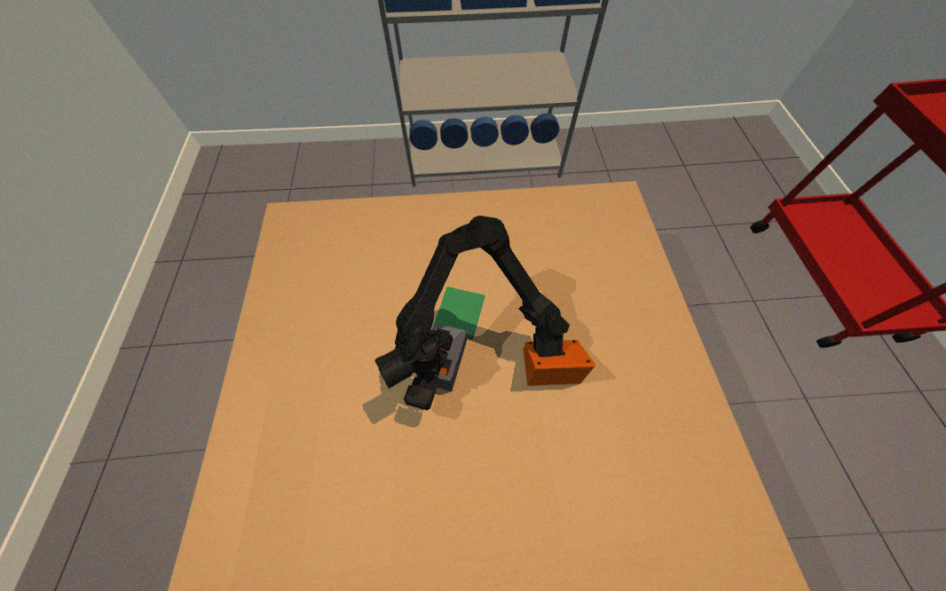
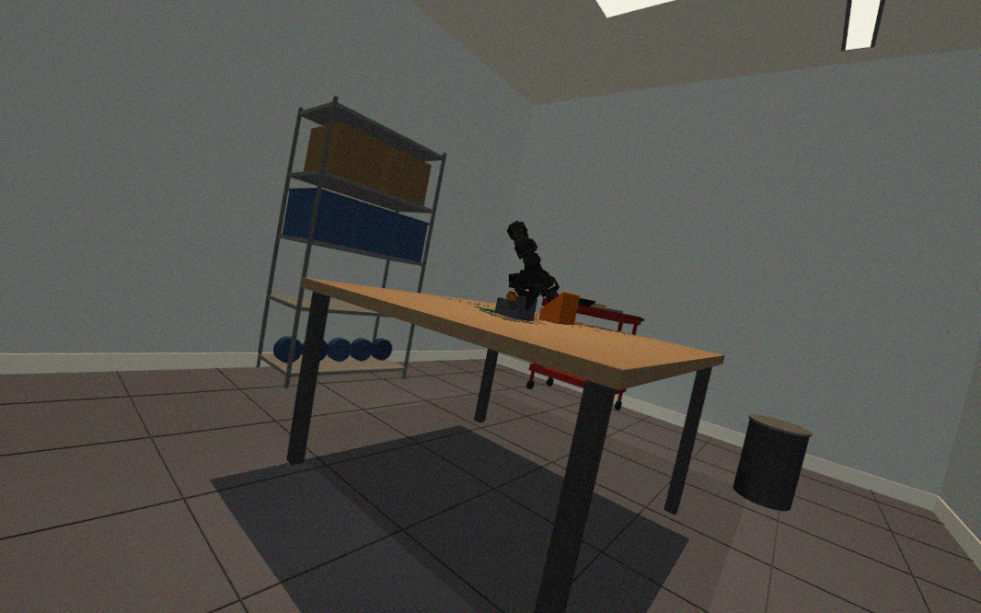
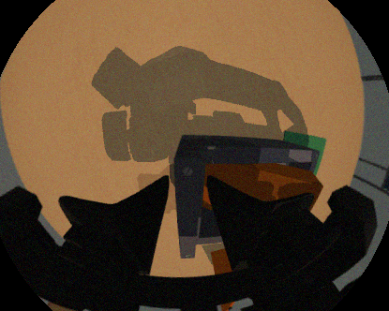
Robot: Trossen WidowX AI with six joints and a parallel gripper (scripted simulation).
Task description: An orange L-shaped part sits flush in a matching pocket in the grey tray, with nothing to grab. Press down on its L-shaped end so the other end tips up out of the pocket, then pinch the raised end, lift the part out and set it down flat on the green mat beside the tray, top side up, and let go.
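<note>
Right now the orange L-shaped part is 4 cm to the right of my gripper tip and 3 cm behind it. From my gripper tip the other things lie so: green mat 20 cm to the right, 9 cm behind, 6 cm below.
</note>
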